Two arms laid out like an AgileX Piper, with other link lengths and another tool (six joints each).
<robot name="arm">
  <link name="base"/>
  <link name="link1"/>
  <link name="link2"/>
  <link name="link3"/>
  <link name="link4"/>
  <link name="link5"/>
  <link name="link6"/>
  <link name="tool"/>
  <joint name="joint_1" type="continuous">
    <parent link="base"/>
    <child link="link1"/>
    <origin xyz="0 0 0.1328" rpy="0 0 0"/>
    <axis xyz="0 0 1"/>
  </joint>
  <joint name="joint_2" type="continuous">
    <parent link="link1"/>
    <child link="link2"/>
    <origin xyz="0 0 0" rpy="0 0 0"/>
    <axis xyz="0 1 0"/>
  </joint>
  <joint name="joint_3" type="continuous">
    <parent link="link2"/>
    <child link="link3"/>
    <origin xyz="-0.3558 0 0.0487" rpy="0 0 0"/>
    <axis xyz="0 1 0"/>
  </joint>
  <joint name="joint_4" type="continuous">
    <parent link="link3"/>
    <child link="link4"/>
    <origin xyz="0.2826 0 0.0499" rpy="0 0 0"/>
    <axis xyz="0.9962 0 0.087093"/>
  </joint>
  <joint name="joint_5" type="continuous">
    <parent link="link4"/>
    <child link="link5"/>
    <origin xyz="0 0 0" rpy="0 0 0"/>
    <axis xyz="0 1 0"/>
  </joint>
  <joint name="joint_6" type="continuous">
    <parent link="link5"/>
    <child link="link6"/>
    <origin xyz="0.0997 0 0.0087" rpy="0 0 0"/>
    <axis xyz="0.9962 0 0.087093"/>
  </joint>
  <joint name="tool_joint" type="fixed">
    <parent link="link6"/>
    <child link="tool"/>
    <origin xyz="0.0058 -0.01 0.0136" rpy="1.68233 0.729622 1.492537"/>
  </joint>
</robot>
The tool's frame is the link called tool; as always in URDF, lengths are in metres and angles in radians. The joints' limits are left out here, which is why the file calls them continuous.
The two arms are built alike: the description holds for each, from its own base.
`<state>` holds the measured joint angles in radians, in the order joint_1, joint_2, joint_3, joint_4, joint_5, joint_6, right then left.
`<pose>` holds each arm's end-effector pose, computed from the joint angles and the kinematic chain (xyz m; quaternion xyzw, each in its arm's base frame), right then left.
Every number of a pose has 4 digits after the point. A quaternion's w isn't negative.
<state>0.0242 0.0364 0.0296 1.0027 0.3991 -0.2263 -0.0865 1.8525 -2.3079 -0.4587 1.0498 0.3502</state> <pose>0.0358 0.0207 0.2071 0.4963 0.6760 0.4629 0.2872 0.4613 -0.0918 0.5989 0.5596 0.6761 -0.0125 0.4790</pose>
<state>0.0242 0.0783 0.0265 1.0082 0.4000 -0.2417 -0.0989 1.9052 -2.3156 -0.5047 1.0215 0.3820</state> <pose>0.0389 0.0210 0.2070 0.5013 0.6840 0.4517 0.2771 0.4827 -0.1026 0.5806 0.5672 0.6677 -0.0305 0.4811</pose>
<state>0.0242 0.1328 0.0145 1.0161 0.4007 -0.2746 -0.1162 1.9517 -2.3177 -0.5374 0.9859 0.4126</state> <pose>0.0433 0.0214 0.2101 0.5024 0.6954 0.4371 0.2701 0.5014 -0.1147 0.5626 0.5739 0.6597 -0.0421 0.4834</pose>
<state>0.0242 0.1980 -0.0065 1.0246 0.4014 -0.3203 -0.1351 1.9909 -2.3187 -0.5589 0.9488 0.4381</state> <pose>0.0492 0.0219 0.2160 0.4996 0.7096 0.4199 0.2657 0.5165 -0.1269 0.5466 0.5789 0.6528 -0.0485 0.4862</pose>
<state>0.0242 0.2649 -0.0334 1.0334 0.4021 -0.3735 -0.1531 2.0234 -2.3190 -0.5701 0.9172 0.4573</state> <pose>0.0564 0.0226 0.2239 0.4930 0.7245 0.4027 0.2643 0.5284 -0.1381 0.5325 0.5832 0.6480 -0.0518 0.4872</pose>
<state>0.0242 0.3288 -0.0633 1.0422 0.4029 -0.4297 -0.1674 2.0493 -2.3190 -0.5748 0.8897 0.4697</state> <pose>0.0643 0.0232 0.2326 0.4837 0.7390 0.3867 0.2653 0.5378 -0.1469 0.5207 0.5855 0.6453 -0.0528 0.4878</pose>
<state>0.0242 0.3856 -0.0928 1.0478 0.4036 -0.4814 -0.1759 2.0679 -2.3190 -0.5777 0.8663 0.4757</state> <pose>0.0724 0.0239 0.2409 0.4732 0.7521 0.3724 0.2678 0.5447 -0.1522 0.5124 0.5849 0.6445 -0.0527 0.4896</pose>
